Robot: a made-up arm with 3 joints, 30 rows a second.
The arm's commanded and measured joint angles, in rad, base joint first. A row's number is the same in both.
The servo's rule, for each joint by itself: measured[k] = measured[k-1] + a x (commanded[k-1-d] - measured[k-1]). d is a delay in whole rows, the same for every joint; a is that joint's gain. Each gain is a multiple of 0.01, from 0.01 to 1. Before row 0 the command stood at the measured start. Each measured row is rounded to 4 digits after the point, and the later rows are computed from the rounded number. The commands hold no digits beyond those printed.
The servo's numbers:
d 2
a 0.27 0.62 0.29
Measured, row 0:
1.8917, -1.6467, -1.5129
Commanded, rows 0 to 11:
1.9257, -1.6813, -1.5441
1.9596, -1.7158, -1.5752
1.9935, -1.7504, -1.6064
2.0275, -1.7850, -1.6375
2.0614, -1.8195, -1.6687
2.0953, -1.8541, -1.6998
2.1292, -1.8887, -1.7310
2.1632, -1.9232, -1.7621
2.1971, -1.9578, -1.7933
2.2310, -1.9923, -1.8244
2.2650, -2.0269, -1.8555
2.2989, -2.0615, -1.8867
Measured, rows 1 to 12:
1.8917, -1.6467, -1.5129
1.8917, -1.6467, -1.5129
1.9009, -1.6682, -1.5219
1.9167, -1.6977, -1.5374
1.9374, -1.7304, -1.5574
1.9617, -1.7643, -1.5806
1.9886, -1.7985, -1.6061
2.0174, -1.8330, -1.6333
2.0476, -1.8675, -1.6616
2.0788, -1.9020, -1.6907
2.1107, -1.9366, -1.7205
2.1432, -1.9711, -1.7506

